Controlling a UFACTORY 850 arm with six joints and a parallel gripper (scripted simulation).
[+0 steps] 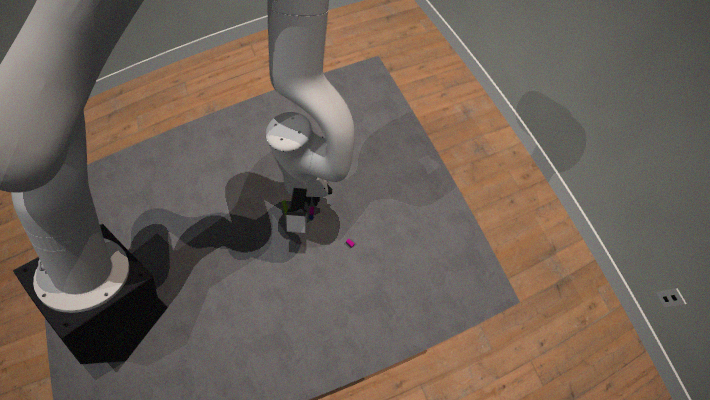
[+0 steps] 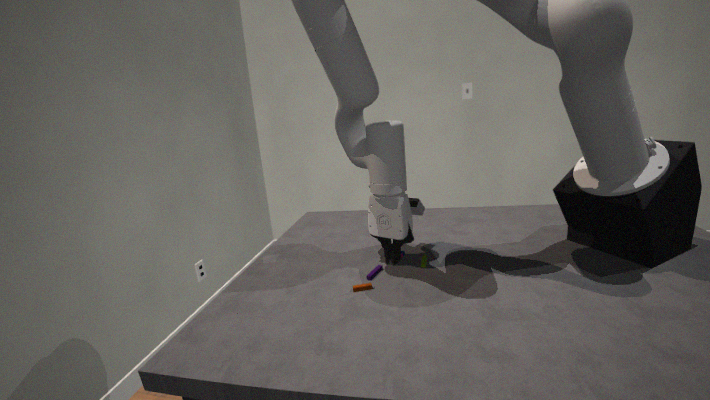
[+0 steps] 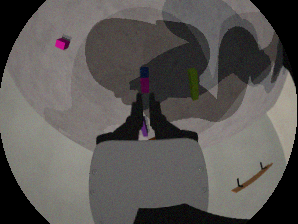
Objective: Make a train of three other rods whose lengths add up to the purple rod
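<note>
Now: the grey rod 20 mm below my hand. Also, from my hand: blue rod: 50 mm to the right, 20 mm below, 10 mm behind; then lime rod: 70 mm behind, 20 mm to the right, 20 mm below; then purple rod: 70 mm to the left, 20 mm below, 20 mm ahead.
</note>
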